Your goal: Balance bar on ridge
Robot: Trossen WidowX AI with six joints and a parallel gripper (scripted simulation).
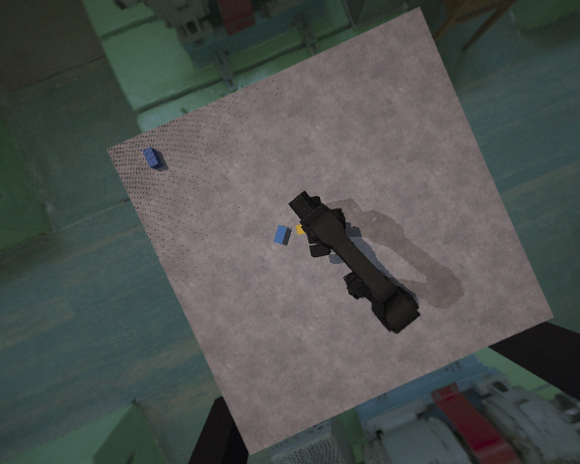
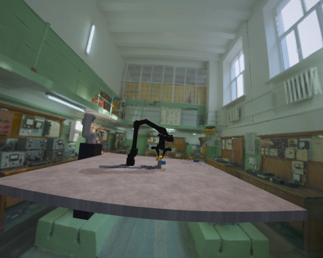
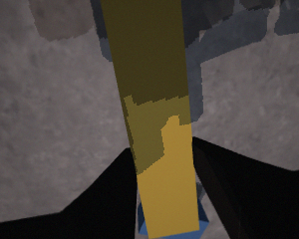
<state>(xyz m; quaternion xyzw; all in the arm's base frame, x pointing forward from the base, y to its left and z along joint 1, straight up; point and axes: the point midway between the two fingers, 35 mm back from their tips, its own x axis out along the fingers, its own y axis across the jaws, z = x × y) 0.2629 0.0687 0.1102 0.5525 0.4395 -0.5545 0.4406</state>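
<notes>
The yellow bar lies 30 mm to the right of my gripper tip and 10 mm behind it.
</notes>
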